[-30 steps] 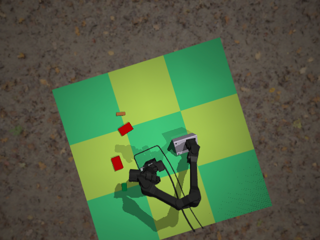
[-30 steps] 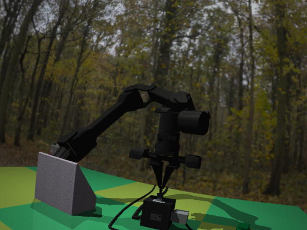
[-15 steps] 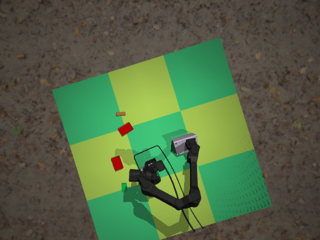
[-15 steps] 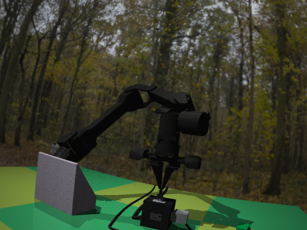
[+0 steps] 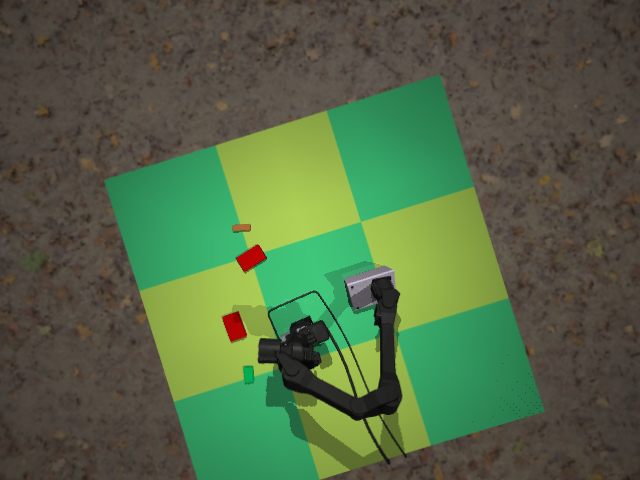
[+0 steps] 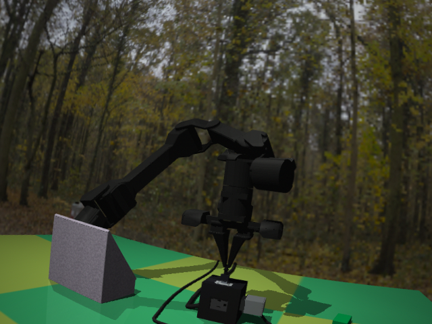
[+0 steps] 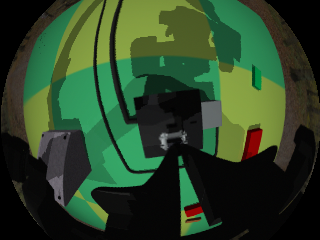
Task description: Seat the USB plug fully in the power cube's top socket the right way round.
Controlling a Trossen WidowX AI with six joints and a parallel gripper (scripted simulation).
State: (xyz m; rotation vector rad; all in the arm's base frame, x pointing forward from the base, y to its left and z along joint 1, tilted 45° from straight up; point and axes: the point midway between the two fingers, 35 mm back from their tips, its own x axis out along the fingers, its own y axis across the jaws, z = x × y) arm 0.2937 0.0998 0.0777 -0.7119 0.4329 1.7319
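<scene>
My gripper tip is now 2 cm above the dark USB plug. Also, from my gripper tip: green block 23 cm ahead, 14 cm to the left, 10 cm below; brown block 16 cm ahead, 40 cm to the right, 10 cm below; light USB socket 4 cm below.
</scene>
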